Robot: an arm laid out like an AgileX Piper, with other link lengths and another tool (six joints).
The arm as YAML. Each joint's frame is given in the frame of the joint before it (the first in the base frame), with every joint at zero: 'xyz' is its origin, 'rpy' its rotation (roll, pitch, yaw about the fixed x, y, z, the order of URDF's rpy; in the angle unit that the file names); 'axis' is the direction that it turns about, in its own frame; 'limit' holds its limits. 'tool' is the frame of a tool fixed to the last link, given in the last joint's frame.
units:
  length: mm
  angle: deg
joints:
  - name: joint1
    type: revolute
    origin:
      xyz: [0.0, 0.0, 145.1]
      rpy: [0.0, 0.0, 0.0]
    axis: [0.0, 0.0, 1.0]
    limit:
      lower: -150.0
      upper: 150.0
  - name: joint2
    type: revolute
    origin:
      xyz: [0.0, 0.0, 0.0]
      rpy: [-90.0, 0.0, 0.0]
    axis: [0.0, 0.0, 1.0]
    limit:
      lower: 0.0
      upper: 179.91
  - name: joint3
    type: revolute
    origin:
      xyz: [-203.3, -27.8, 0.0]
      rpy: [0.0, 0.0, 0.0]
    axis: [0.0, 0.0, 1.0]
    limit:
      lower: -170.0
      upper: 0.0
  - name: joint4
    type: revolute
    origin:
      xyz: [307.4, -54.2, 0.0]
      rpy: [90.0, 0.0, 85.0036]
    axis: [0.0, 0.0, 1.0]
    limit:
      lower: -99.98
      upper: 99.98
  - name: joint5
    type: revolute
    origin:
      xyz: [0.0, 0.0, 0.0]
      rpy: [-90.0, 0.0, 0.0]
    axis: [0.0, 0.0, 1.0]
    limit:
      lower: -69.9
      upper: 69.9
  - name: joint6
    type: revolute
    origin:
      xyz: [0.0, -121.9, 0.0]
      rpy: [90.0, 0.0, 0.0]
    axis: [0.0, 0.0, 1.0]
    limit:
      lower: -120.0
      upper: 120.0
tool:
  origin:
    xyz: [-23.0, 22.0, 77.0]
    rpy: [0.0, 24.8, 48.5]
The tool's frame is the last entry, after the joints.
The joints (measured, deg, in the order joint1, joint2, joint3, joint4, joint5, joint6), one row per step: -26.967, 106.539, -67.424, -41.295, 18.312, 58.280; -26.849, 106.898, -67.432, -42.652, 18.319, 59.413; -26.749, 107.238, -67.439, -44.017, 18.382, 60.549; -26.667, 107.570, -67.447, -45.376, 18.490, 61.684; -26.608, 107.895, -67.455, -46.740, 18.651, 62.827; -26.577, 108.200, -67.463, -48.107, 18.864, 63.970; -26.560, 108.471, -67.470, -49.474, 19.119, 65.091; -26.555, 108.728, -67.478, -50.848, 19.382, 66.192; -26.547, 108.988, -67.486, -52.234, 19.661, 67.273; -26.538, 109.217, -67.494, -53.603, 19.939, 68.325; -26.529, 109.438, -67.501, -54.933, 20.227, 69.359; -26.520, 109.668, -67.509, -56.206, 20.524, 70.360; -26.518, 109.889, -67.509, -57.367, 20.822, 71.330; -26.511, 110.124, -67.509, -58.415, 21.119, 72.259; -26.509, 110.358, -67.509, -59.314, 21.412, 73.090; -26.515, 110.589, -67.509, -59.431, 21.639, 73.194; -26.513, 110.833, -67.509, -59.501, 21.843, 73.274; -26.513, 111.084, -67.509, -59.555, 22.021, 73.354
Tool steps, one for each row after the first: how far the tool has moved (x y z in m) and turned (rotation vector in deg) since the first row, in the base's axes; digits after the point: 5 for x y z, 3 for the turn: 0.00001, 0.00002, -0.00233, -0.289, 0.279, 0.054; -0.00018, -0.00017, -0.00456, -0.593, 0.582, 0.067; -0.00054, -0.00055, -0.00676, -0.903, 0.905, 0.040; -0.00113, -0.00118, -0.00895, -1.222, 1.252, -0.040; -0.00193, -0.00213, -0.01100, -1.563, 1.615, -0.173; -0.00285, -0.00326, -0.01277, -1.939, 1.982, -0.326; -0.00379, -0.00451, -0.01437, -2.347, 2.343, -0.476; -0.00474, -0.00577, -0.01596, -2.781, 2.721, -0.608; -0.00561, -0.00702, -0.01724, -3.239, 3.067, -0.726; -0.00648, -0.00828, -0.01844, -3.689, 3.399, -0.858; -0.00737, -0.00952, -0.01971, -4.119, 3.730, -1.002; -0.00833, -0.01075, -0.02098, -4.489, 4.029, -1.195; -0.00931, -0.01187, -0.02242, -4.796, 4.315, -1.418; -0.01032, -0.01293, -0.02393, -5.044, 4.591, -1.660; -0.01138, -0.01328, -0.02605, -5.035, 4.945, -1.807; -0.01240, -0.01348, -0.02831, -4.993, 5.291, -1.941; -0.01337, -0.01363, -0.03061, -4.931, 5.620, -2.068
